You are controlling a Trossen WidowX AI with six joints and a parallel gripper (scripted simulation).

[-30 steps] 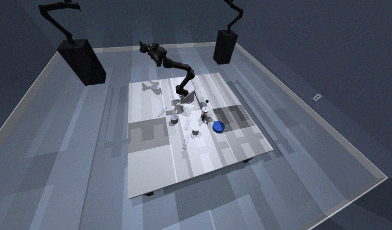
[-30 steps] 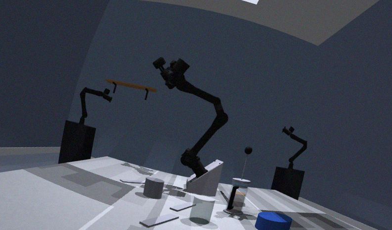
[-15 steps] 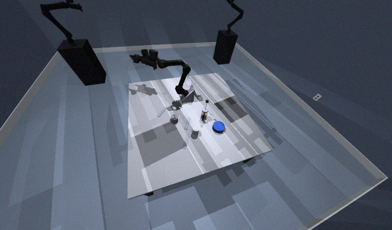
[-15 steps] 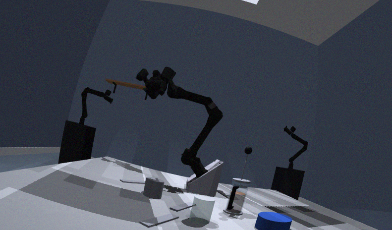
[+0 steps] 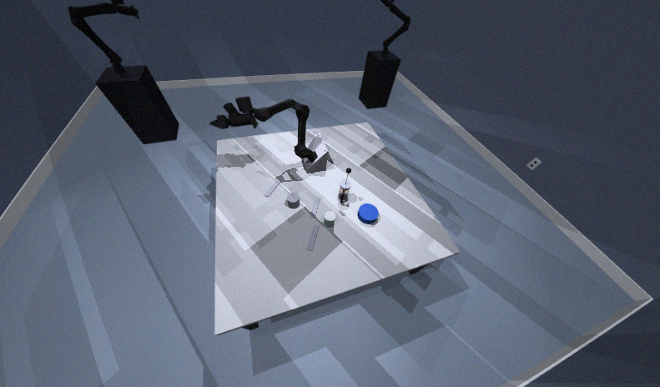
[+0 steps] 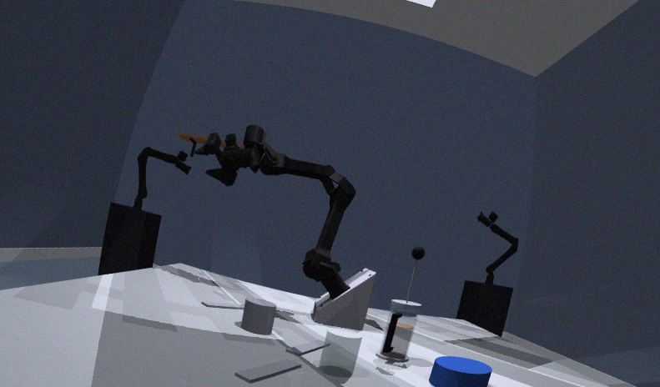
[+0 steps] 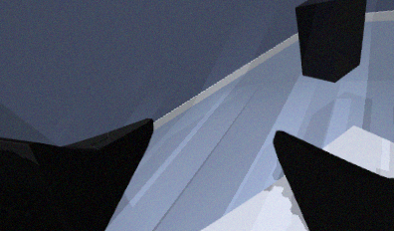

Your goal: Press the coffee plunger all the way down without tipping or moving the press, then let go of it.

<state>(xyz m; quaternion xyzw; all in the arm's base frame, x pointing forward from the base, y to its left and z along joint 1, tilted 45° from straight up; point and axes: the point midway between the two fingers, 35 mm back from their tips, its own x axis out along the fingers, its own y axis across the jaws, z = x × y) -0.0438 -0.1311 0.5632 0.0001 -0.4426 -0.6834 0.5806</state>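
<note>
Right now my gripper tip is 620 mm to the right of the coffee press, 390 mm short of it and 270 mm above it. From my gripper tip the other things lie so: blue puck: 730 mm to the left, 550 mm ahead, 370 mm below.
</note>
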